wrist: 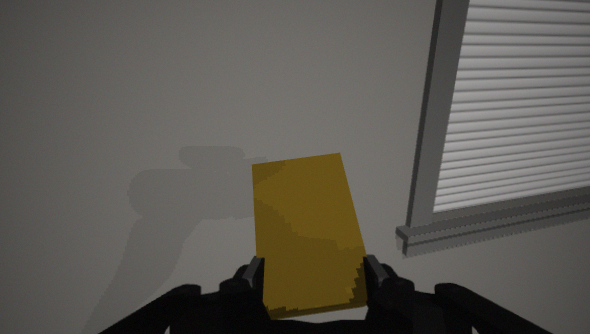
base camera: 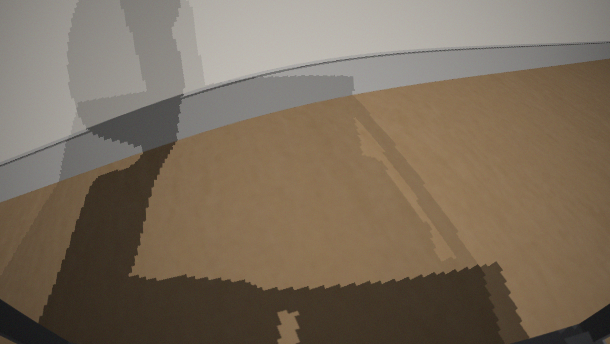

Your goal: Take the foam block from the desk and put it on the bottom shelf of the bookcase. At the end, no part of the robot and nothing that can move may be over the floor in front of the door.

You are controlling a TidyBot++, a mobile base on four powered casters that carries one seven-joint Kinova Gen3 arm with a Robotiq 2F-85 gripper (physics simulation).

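Places are measured from the arm's base along level axes (x ahead, y left, z up), in metres.
Pixels of known places: gripper, between the fingertips: (wrist: 313,272).
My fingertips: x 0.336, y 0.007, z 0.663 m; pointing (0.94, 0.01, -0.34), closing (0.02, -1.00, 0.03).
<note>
For each thing: its top centre in the pictures, then the offset to it from my fingertips. "spot": a spot on its surface instead. Level surfaces: height alone.
- yellow foam block, centre of its top: (wrist: 306,163) dx +0.026, dy +0.005, dz +0.057 m
- window with blinds, a spot on its surface: (wrist: 520,110) spot: dx +0.526, dy -0.463, dz +0.020 m
- wood floor, height of its surface: dz -1.060 m
My gripper (wrist: 313,272) is shut on the yellow foam block (wrist: 307,210) in the wrist view. One fingertip presses on each side of the block's near end, and the block sticks out ahead of the fingers, in front of a plain wall. The block and the gripper do not show in the base camera view. The desk, the bookcase and the door do not show in either view.
A wall (base camera: 400,25) (wrist: 150,75) with a grey baseboard (base camera: 310,80) stands ahead. A window with blinds (wrist: 520,110) and a sill (wrist: 500,220) is at the right in the wrist view. Shadows of the robot fall on the wood floor (base camera: 280,210) and on the wall.
</note>
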